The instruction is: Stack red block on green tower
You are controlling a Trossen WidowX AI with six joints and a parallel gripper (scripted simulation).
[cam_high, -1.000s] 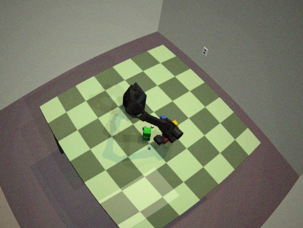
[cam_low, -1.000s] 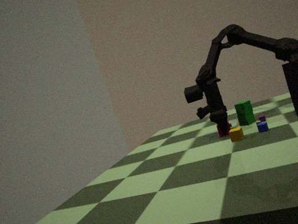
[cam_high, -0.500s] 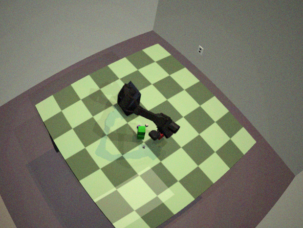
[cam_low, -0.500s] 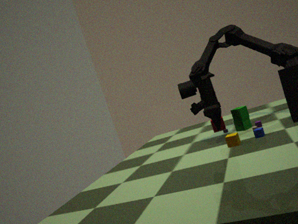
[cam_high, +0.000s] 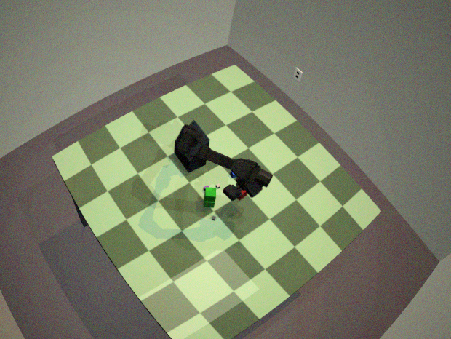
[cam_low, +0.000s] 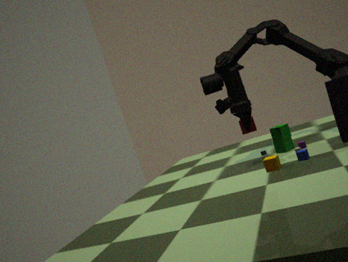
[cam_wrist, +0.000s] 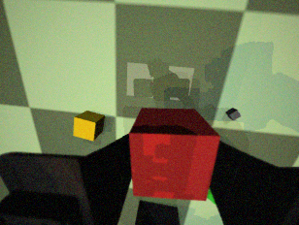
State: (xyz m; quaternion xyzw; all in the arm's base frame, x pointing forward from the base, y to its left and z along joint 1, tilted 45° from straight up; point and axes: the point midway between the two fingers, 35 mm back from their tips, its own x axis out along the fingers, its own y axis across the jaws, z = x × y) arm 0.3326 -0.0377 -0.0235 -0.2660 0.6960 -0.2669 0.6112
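Right now the purple cube is 150 mm behind my gripper tip, 110 mm below it and 50 mm to the right of it. Also, from my gripper tip: tiny dark cube: 120 mm to the right, 110 mm below, 10 mm behind; yellow cube: 130 mm to the left, 100 mm below, 50 mm behind; red block: 20 mm above.
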